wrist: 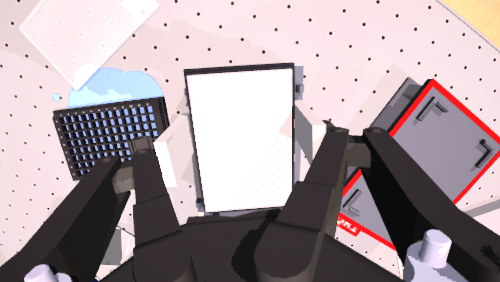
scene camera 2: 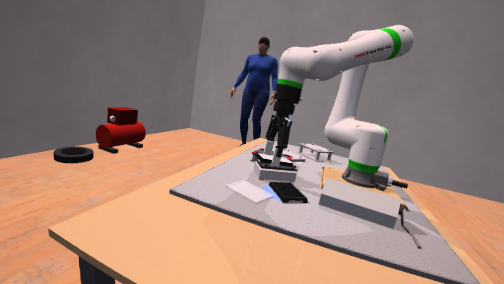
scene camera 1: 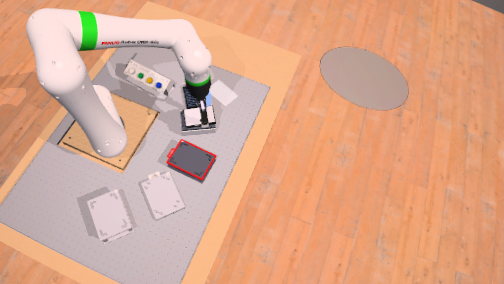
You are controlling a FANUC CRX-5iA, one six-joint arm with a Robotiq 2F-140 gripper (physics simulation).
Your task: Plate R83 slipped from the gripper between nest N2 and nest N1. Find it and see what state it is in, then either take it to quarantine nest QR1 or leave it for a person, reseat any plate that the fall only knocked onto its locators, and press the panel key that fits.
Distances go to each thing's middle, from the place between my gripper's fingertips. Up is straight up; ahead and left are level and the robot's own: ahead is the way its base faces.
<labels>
My gripper is now 1 cm to the left of the white-lidded well plate (wrist: 242, 117), 1 cm below it and 1 cm past it. Round my hand: clear lid (wrist: 78, 46): 18 cm to the left, 6 cm below, 2 cm behind; then grey device (wrist: 199, 205): 3 cm below, 2 cm to the right, 2 cm behind.
</labels>
